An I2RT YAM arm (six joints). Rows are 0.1 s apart.
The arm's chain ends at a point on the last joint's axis. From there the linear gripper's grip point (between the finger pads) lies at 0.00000 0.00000 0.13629 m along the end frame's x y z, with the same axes.
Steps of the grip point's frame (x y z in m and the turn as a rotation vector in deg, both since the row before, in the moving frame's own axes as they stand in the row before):
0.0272, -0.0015, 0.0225, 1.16, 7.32, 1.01
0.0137, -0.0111, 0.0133, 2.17, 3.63, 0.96
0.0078, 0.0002, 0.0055, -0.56, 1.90, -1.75
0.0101, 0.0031, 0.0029, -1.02, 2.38, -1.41
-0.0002, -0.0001, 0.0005, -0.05, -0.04, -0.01
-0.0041, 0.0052, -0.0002, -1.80, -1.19, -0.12
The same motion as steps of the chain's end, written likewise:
0.0098, 0.0011, 0.0236, 1.16, 7.32, 1.01
0.0050, -0.0060, 0.0137, 2.17, 3.63, 0.96
0.0033, -0.0011, 0.0056, -0.56, 1.90, -1.75
0.0044, 0.0007, 0.0030, -1.02, 2.38, -1.41
-0.0001, -0.0002, 0.0005, -0.05, -0.04, -0.01
-0.0013, 0.0009, -0.0001, -1.80, -1.19, -0.12

